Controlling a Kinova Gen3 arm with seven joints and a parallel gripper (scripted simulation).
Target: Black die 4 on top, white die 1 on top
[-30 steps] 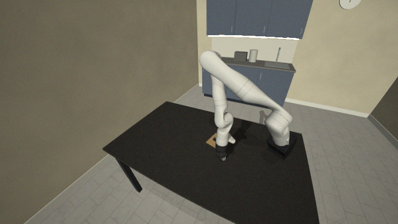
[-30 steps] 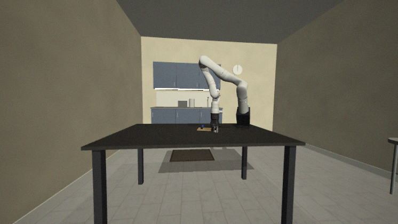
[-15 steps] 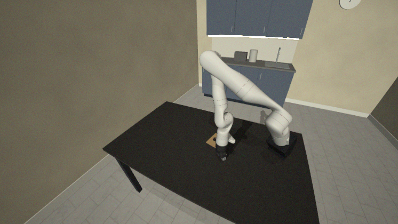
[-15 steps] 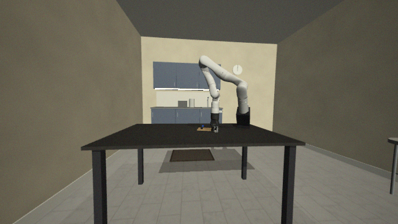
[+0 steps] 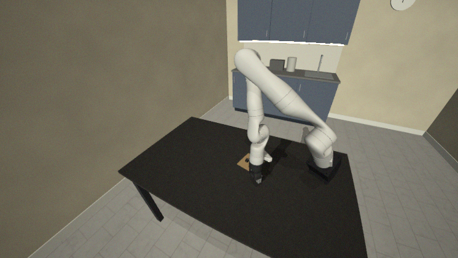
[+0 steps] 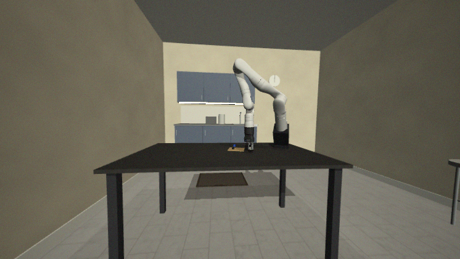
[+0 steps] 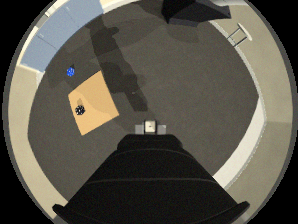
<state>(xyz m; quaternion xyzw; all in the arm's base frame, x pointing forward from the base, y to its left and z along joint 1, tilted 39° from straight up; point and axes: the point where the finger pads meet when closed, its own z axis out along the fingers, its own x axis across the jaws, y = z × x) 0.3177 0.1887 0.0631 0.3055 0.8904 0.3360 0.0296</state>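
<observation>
The tan mat is 13 cm to the right of my hand, 12 cm ahead of it and 5 cm below it. From my hand the other things lie so: white die 1 cm below; black die 15 cm ahead, 13 cm to the right, 3 cm below; blue die 28 cm to the right, 14 cm ahead, 4 cm below.
</observation>
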